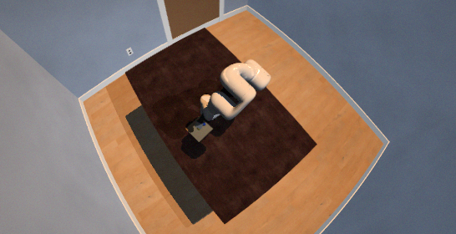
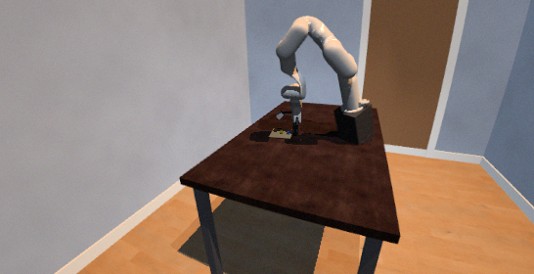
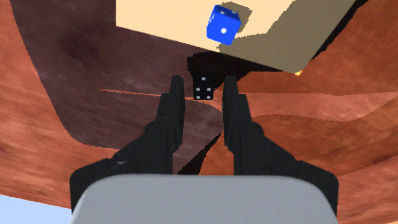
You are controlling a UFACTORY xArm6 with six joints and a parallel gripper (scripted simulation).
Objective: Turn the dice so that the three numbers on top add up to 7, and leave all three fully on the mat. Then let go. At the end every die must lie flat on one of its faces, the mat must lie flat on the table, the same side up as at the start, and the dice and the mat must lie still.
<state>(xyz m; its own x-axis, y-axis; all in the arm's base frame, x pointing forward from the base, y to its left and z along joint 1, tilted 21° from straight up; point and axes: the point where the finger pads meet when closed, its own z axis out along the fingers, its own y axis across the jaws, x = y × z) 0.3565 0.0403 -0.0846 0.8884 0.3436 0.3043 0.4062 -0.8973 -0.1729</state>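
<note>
The black die lies 30 mm below my hand and 10 mm behind it. Also, from my hand: mat 90 mm ahead, 40 mm below, 10 mm to the left; then blue die 50 mm ahead, 30 mm below, 10 mm to the left; then yellow die 90 mm ahead, 30 mm below, 10 mm to the left.
</note>
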